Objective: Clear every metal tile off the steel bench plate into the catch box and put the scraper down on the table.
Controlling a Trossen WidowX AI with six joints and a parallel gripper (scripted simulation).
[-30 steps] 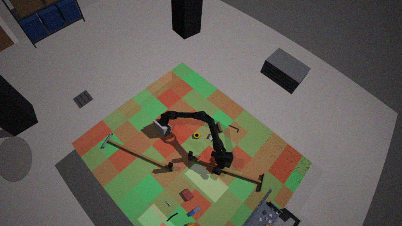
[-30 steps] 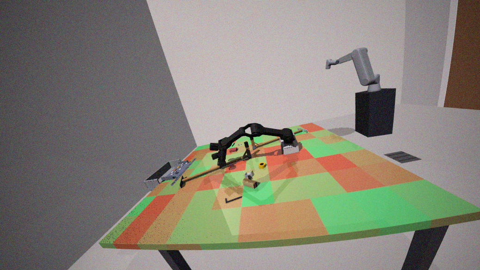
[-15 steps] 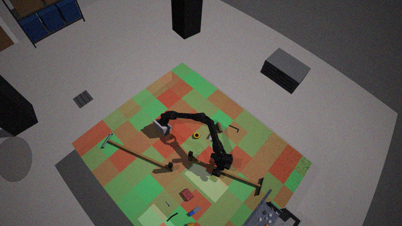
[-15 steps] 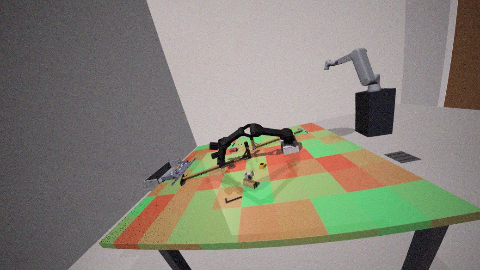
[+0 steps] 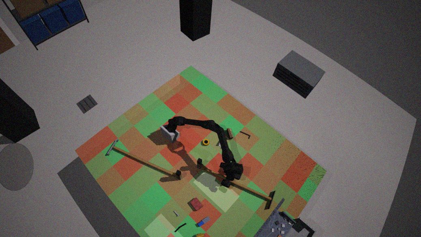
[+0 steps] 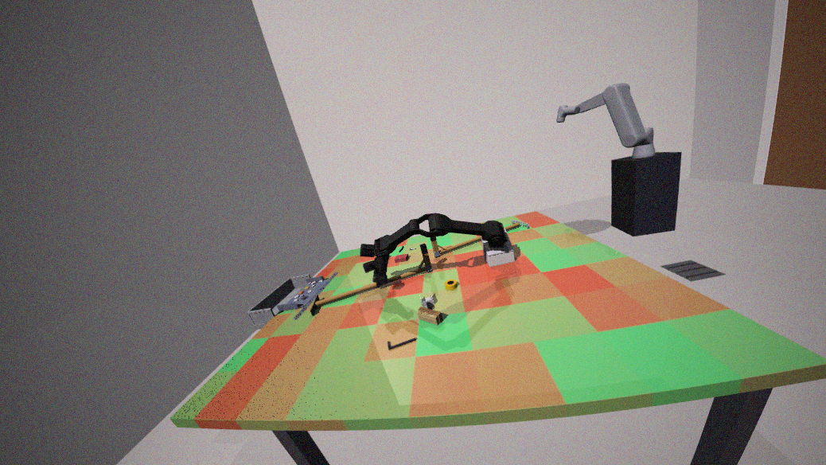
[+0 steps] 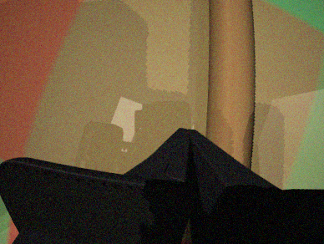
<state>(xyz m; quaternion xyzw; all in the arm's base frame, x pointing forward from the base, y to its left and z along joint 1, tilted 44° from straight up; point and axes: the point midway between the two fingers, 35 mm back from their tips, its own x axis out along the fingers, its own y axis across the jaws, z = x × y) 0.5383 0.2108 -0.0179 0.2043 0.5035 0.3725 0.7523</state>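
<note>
Now: gripper tip 50 mm below the long scraper, 20 mm short of it and 10 mm to the left of it. The rest, counted from my gripper tip: yellow tape roll (360 mm behind, 30 mm to the left); red block (320 mm to the right, 30 mm behind); blue piece (350 mm to the right, 90 mm ahead).
</note>
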